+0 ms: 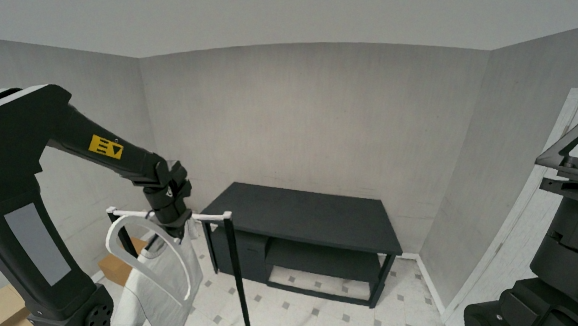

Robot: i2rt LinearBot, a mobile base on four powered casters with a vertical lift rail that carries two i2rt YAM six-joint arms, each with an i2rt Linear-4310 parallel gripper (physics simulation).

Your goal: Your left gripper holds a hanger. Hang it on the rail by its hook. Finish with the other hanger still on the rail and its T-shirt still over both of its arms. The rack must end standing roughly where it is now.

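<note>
My left gripper (176,234) is pointed down just in front of the rail and is shut on the white hanger (116,246) near its top. The hanger's curved outline hangs tilted below the rail, in front of the T-shirt; its hook is hidden by the gripper. The white rail (212,217) runs behind the left wrist, on the rack's black posts (235,265). The pale T-shirt (132,300) hangs below the rail; a small dark loop shows at the rail left of the wrist. The other hanger is mostly hidden. My right gripper (548,173) is open at the right edge, far from the rack.
A black table (305,215) with a lower shelf and a cabinet stands behind and right of the rack. A brown box (116,270) lies on the floor behind the rack at the left. Part of a light wooden piece (11,307) shows at the lower left. A door is at the right.
</note>
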